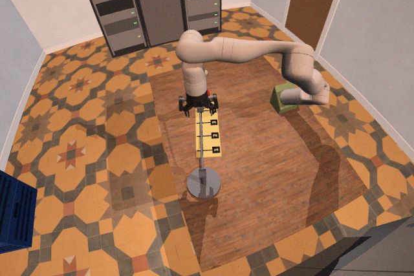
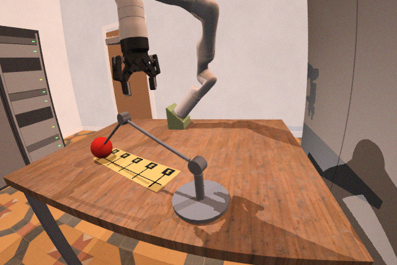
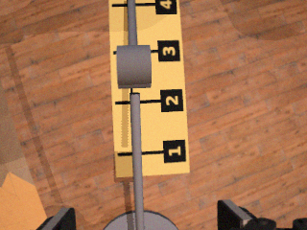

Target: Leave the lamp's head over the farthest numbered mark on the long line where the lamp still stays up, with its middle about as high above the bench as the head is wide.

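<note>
Right now my hand is 100 mm past the yellow numbered strip, 160 mm to the left of it and 310 mm above it. Round my hand: round grey base 70 mm ahead, 160 mm to the left, 280 mm below.
</note>
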